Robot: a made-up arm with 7 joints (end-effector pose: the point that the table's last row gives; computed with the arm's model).
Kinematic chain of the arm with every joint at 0, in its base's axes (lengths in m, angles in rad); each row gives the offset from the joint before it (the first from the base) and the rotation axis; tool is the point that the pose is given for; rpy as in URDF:
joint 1: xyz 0 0 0.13 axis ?
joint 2: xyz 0 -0.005 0.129 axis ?
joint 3: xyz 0 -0.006 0.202 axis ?
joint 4: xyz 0 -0.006 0.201 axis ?
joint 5: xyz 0 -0.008 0.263 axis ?
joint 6: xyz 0 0 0.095 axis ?
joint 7: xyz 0 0 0.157 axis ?
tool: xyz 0 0 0 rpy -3.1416 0 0
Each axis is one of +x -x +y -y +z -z.
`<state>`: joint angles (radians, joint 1 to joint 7).
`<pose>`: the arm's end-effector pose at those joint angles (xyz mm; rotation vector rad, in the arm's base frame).
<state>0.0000 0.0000 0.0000 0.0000 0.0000 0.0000 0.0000</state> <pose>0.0 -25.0 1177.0 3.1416 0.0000 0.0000</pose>
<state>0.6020 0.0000 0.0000 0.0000 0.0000 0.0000 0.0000</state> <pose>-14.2 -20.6 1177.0 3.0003 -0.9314 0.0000</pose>
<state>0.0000 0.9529 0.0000 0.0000 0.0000 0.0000 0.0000</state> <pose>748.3 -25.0 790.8 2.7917 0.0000 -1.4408</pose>
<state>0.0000 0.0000 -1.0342 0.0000 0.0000 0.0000 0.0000</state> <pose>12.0 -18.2 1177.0 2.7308 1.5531 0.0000</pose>
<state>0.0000 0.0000 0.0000 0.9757 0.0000 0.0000 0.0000</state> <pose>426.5 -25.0 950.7 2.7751 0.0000 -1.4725</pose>
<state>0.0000 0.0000 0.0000 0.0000 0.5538 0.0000 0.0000</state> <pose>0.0 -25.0 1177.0 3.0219 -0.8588 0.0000</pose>
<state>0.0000 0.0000 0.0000 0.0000 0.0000 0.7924 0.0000</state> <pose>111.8 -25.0 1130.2 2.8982 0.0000 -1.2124</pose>
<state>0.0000 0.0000 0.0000 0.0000 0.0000 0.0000 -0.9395</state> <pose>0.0 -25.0 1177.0 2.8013 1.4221 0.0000</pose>
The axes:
joint 1: -z
joint 2: +y
joint 3: -z
joint 4: +y
joint 5: -z
joint 6: +y
joint 7: -z

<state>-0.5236 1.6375 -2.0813 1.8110 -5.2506 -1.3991 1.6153</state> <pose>216.0 440.5 528.0 -2.6241 -1.2402 0.8162</pose>
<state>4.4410 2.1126 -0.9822 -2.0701 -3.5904 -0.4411 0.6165</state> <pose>290.0 419.1 380.6 1.4211 -1.7750 -0.0327</pose>
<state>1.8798 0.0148 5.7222 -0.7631 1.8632 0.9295 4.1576</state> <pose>-228.3 287.7 966.6 2.3178 -0.7993 1.8478</pose>
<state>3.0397 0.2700 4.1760 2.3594 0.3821 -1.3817 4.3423</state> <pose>188.0 -271.1 540.7 -1.9228 -1.3426 0.3450</pose>
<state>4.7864 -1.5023 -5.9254 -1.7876 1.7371 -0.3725 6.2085</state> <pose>-226.0 -317.9 -167.5 0.1538 0.7117 0.0043</pose>
